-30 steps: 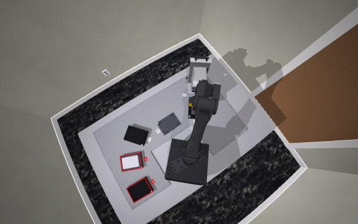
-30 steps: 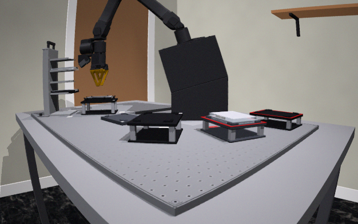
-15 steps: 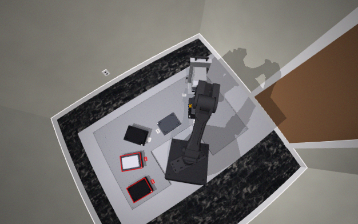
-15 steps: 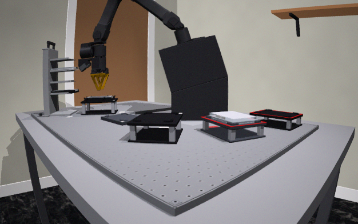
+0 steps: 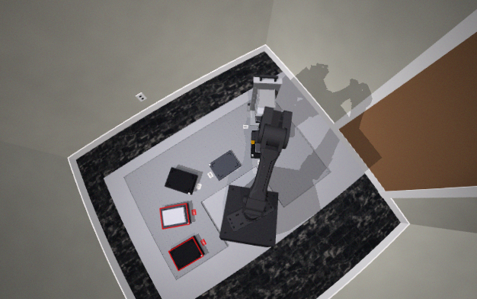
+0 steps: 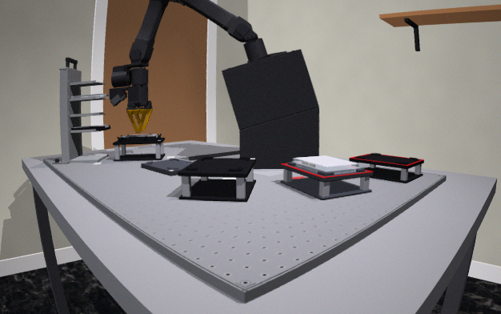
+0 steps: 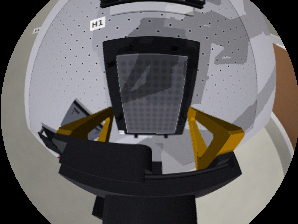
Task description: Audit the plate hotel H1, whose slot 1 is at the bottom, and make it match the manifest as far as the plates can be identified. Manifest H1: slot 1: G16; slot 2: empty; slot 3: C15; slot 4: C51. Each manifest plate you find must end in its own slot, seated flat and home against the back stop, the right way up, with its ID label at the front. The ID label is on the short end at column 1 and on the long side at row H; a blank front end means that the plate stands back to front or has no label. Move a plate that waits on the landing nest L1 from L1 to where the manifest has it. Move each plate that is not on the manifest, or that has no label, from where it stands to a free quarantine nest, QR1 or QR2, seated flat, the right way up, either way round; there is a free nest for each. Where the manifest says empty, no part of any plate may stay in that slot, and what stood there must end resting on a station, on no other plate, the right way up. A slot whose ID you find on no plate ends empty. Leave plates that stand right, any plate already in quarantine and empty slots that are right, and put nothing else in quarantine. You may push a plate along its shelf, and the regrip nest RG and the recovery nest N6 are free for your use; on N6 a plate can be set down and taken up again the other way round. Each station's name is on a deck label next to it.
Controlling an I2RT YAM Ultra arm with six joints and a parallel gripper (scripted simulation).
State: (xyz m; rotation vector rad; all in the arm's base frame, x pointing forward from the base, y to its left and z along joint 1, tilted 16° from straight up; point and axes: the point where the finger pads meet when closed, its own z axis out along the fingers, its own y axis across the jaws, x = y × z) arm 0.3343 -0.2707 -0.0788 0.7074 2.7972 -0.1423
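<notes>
The pinned nest lies 4 cm below my hand. Round my hand: hotel foot: 18 cm ahead, 10 cm to the right, 9 cm below; H1 deck label: 16 cm ahead, 2 cm to the left, 10 cm below; grey plate hotel H1: 23 cm ahead, 13 cm to the right, 6 cm above.
</notes>
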